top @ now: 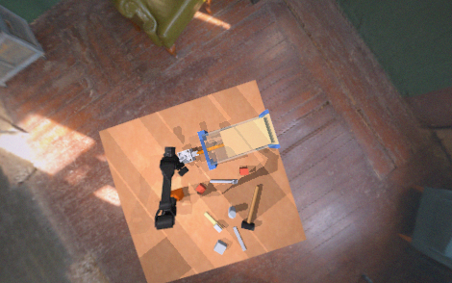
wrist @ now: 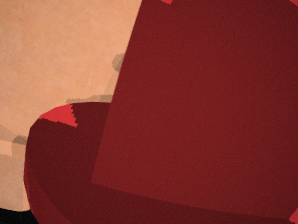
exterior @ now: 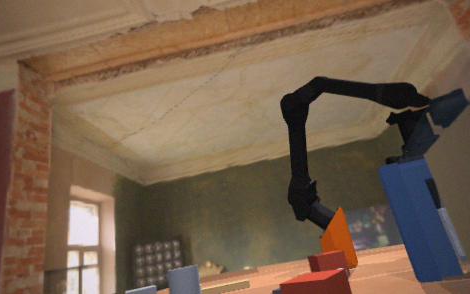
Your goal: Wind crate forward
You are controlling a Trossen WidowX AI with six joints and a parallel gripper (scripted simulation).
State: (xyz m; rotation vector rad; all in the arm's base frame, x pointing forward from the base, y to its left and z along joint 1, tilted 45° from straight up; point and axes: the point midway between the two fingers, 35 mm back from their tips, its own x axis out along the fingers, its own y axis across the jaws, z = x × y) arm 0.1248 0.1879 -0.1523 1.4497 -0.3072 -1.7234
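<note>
My gripper tip is now 2 cm past the winch handle, 1 cm to the left of it and 1 cm below it. From my gripper tip the other things lie so: grey hand winch (3 cm ahead, 1 cm to the left, 6 cm below); then red knob (5 cm behind, 3 cm to the right, 4 cm above); then clear-panelled guard cubby (44 cm ahead, 4 cm to the left, 3 cm above).
</note>
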